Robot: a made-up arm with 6 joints. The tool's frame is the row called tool. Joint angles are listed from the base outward.
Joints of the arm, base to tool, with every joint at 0 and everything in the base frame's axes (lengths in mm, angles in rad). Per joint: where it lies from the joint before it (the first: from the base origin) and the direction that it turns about. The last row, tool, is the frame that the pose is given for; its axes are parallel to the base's.
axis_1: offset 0 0 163 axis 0 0 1
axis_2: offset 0 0 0 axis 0 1 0
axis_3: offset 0 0 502 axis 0 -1 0
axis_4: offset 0 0 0 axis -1 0 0
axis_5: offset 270 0 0 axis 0 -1 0
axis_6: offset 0 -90 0 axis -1 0 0
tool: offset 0 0 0
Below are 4 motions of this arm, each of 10 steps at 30 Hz.
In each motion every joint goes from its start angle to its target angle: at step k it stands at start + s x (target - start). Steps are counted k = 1, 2, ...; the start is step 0. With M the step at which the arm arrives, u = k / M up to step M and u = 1 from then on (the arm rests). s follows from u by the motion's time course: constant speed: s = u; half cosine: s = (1 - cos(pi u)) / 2; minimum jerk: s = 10 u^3 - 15 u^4 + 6 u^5.
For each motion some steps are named. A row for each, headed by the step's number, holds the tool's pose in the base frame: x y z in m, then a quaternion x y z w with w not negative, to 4 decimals.
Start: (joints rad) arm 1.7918 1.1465 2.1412 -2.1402 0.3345 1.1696
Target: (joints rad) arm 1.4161 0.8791 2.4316 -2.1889 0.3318 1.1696
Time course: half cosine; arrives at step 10
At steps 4, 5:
4: -0.1049 0.5999 0.6333 0.6729 0.0355 0.6218 0.3991
5: -0.0694 0.5743 0.6651 0.6925 -0.0069 0.6099 0.3853

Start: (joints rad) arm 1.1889 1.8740 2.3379 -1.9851 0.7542 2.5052
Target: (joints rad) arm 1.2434 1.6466 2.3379 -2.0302 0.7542 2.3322
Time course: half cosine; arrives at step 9
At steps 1, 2, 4, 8, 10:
1: 0.2476 0.7174 0.0655 -0.1419 -0.0800 0.2428 0.9563
2: 0.2446 0.7203 0.0806 -0.1256 -0.0830 0.2455 0.9576
4: 0.2331 0.7279 0.1323 -0.0696 -0.0925 0.2551 0.9600
8: 0.2081 0.7326 0.2297 0.0361 -0.1081 0.2749 0.9547
10: 0.2066 0.7325 0.2350 0.0419 -0.1088 0.2760 0.9540

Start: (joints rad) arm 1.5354 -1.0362 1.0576 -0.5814 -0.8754 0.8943
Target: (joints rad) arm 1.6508 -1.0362 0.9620 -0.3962 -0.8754 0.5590
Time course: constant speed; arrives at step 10
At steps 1, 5, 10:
1: 0.0636 -0.5244 0.6775 0.2077 -0.6519 0.5261 0.5050
5: 0.0910 -0.5160 0.6782 0.2357 -0.5978 0.5712 0.5106
10: 0.1237 -0.5040 0.6789 0.2700 -0.5265 0.6210 0.5141

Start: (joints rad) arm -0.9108 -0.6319 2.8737 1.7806 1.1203 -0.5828
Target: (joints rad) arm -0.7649 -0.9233 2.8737 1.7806 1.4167 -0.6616
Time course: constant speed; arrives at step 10
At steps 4, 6, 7, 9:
4: -0.3415 0.4192 0.3280 0.6330 0.3822 0.3617 0.5678
6: -0.3595 0.4154 0.2962 0.6278 0.3662 0.3661 0.5812
7: -0.3680 0.4127 0.2802 0.6251 0.3578 0.3690 0.5874
9: -0.3841 0.4060 0.2478 0.6198 0.3403 0.3762 0.5987

